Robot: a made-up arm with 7 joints.
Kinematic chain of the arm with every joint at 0, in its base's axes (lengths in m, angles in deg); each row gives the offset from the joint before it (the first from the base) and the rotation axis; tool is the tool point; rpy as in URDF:
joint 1: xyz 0 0 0.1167 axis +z
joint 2: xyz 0 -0.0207 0.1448 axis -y
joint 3: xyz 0 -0.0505 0.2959 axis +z
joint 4: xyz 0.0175 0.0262 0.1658 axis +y
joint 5: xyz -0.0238 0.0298 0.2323 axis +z
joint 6: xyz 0 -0.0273 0.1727 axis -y
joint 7: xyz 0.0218 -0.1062 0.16 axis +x
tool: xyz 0 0 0 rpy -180 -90 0
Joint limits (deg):
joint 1: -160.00..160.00
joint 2: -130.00..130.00
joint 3: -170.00..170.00
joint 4: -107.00..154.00
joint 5: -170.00..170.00
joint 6: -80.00..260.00
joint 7: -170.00..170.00
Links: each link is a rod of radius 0.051 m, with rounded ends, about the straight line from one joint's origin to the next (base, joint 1, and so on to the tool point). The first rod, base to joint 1, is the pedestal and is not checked.
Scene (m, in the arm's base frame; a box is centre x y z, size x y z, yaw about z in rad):
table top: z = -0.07
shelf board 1: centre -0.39 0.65 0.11 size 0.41 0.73 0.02 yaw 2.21
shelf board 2: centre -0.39 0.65 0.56 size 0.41 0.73 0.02 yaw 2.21
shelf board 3: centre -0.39 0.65 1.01 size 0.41 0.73 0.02 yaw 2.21
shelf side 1: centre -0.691 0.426 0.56 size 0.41 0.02 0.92 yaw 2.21
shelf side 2: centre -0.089 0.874 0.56 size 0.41 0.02 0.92 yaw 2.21
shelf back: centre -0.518 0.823 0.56 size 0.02 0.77 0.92 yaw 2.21
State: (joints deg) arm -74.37 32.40 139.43 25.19 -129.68 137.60 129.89
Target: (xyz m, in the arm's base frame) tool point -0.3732 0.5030 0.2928
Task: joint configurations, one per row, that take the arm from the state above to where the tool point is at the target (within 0.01 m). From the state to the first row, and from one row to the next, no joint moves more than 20 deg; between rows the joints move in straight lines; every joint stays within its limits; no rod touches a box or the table.
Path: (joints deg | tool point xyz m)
1: -76.56 22.70 145.54 43.81 -137.74 140.31 118.30 | -0.2720 0.4953 0.7845
2: -78.76 13.01 151.66 62.43 -145.81 143.03 106.72 | -0.2344 0.4381 0.7678
3: -80.95 3.31 157.77 81.06 -153.87 145.74 95.13 | -0.2236 0.3606 0.7314
4: -83.14 -6.38 163.89 99.68 -161.94 148.46 83.54 | -0.2309 0.2661 0.6795
5: -85.34 -16.08 170.00 118.30 -170.00 151.17 71.96 | -0.2448 0.1592 0.6138
6: -75.68 0.11 156.43 119.30 -170.00 146.05 91.27 | -0.2345 0.2497 0.5321
7: -66.02 16.29 142.86 120.29 -170.00 140.93 110.58 | -0.2373 0.3026 0.4167
8: -56.36 32.47 129.29 121.29 -170.00 135.81 129.89 | -0.2329 0.3143 0.2928
9: -56.81 38.00 133.23 106.28 -166.43 137.19 129.89 | -0.2652 0.3913 0.2901
10: -57.26 43.54 137.16 91.28 -162.85 138.56 129.89 | -0.3136 0.4553 0.2901
11: -57.72 49.07 141.09 76.27 -159.28 139.93 129.89 | -0.3732 0.5030 0.2928

